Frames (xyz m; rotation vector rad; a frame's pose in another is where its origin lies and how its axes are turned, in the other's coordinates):
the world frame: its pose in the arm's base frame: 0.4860 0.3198 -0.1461 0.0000 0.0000 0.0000
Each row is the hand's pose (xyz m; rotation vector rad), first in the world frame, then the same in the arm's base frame.
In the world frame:
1: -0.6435 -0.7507 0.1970 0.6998 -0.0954 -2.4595
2: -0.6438 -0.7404 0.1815 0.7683 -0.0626 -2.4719
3: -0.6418 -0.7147 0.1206 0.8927 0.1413 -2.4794
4: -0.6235 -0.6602 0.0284 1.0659 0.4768 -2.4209
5: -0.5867 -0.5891 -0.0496 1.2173 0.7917 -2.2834
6: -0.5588 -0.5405 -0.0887 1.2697 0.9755 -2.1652
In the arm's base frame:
1: -0.1575 -0.4309 0.0509 0.6998 -0.0954 -2.4595
2: -0.1578 -0.4206 0.0354 0.7683 -0.0626 -2.4719
3: -0.1558 -0.3949 -0.0255 0.8927 0.1413 -2.4794
4: -0.1375 -0.3404 -0.1177 1.0659 0.4768 -2.4209
5: -0.1007 -0.2693 -0.1957 1.2173 0.7917 -2.2834
6: -0.0728 -0.2207 -0.2348 1.2697 0.9755 -2.1652

